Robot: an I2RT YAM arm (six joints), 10 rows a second.
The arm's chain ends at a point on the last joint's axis. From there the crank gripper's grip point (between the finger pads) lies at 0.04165 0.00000 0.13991 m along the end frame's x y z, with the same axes.
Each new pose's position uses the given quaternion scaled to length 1; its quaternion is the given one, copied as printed.
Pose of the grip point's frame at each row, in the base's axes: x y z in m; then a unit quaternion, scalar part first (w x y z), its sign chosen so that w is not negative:
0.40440, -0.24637, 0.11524, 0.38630, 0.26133, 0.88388, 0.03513
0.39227, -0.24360, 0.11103, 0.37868, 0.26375, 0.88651, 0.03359
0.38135, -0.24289, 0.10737, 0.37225, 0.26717, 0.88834, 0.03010
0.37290, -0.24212, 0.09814, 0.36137, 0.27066, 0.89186, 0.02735
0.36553, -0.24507, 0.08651, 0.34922, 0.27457, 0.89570, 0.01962
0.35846, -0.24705, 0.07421, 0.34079, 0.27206, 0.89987, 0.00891
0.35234, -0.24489, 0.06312, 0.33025, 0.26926, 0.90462, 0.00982
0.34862, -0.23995, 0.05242, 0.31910, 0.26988, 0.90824, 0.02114
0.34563, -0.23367, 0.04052, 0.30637, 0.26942, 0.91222, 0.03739
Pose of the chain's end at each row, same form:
0.32982, -0.24718, 0.24073, 0.38630, 0.26133, 0.88388, 0.03513
0.31976, -0.24452, 0.23772, 0.37868, 0.26375, 0.88651, 0.03359
0.31073, -0.24325, 0.23513, 0.37225, 0.26717, 0.88834, 0.03010
0.30532, -0.24251, 0.22753, 0.36137, 0.27066, 0.89186, 0.02735
0.30171, -0.24421, 0.21779, 0.34922, 0.27457, 0.89570, 0.01962
0.29778, -0.24400, 0.20694, 0.34079, 0.27206, 0.89987, 0.00891
0.29453, -0.24305, 0.19715, 0.33025, 0.26926, 0.90462, 0.00982
0.29303, -0.24220, 0.18738, 0.31910, 0.26988, 0.90824, 0.02114
0.29239, -0.24154, 0.17622, 0.30637, 0.26942, 0.91222, 0.03739

